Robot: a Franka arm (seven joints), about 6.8 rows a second.
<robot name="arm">
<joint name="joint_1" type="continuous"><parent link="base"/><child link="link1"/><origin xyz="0.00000 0.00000 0.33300" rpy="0.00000 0.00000 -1.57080"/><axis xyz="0 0 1"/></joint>
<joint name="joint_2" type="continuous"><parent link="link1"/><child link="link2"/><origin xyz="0.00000 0.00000 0.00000" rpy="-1.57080 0.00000 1.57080"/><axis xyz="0 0 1"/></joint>
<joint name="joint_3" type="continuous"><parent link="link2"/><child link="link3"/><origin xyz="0.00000 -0.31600 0.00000" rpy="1.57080 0.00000 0.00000"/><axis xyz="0 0 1"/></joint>
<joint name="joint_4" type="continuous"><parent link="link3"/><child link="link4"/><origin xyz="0.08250 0.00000 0.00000" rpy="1.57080 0.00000 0.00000"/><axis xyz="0 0 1"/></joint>
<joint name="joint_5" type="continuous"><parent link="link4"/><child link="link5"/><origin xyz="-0.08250 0.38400 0.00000" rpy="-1.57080 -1.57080 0.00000"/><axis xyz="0 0 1"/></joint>
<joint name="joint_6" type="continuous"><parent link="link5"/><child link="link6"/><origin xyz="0.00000 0.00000 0.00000" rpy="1.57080 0.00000 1.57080"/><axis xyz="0 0 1"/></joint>
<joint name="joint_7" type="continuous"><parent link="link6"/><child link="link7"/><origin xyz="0.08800 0.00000 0.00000" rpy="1.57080 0.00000 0.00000"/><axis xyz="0 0 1"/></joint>
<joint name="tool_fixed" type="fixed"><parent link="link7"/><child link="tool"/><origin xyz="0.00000 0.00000 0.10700" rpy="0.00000 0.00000 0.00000"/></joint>
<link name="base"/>
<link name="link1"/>
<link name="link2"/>
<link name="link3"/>
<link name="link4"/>
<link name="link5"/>
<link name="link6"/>
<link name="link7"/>
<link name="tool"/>
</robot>
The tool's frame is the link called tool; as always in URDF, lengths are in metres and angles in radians. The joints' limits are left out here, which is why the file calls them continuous.
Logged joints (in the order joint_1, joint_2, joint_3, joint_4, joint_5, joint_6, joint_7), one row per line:
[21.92, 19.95, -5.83, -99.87, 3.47, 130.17, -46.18]
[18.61, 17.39, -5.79, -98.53, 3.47, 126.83, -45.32]
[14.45, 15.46, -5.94, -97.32, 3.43, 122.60, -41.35]
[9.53, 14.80, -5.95, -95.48, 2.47, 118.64, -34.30]
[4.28, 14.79, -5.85, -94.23, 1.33, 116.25, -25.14]
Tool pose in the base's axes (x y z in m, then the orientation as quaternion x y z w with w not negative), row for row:
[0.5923, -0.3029, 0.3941, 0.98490, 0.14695, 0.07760, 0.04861]
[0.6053, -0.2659, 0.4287, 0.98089, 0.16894, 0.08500, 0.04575]
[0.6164, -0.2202, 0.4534, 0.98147, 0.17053, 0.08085, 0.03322]
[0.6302, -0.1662, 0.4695, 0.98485, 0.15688, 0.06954, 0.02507]
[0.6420, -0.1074, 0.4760, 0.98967, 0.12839, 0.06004, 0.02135]
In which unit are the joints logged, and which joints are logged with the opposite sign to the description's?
The joints are logged in degrees. Opposite sign: joint_1.
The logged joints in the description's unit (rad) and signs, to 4 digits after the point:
[-0.3826, 0.3482, -0.1018, -1.7431, 0.0606, 2.2719, -0.8060]
[-0.3248, 0.3035, -0.1011, -1.7197, 0.0606, 2.2136, -0.7910]
[-0.2522, 0.2698, -0.1037, -1.6986, 0.0599, 2.1398, -0.7217]
[-0.1663, 0.2583, -0.1038, -1.6664, 0.0431, 2.0707, -0.5986]
[-0.0747, 0.2581, -0.1021, -1.6446, 0.0232, 2.0289, -0.4388]

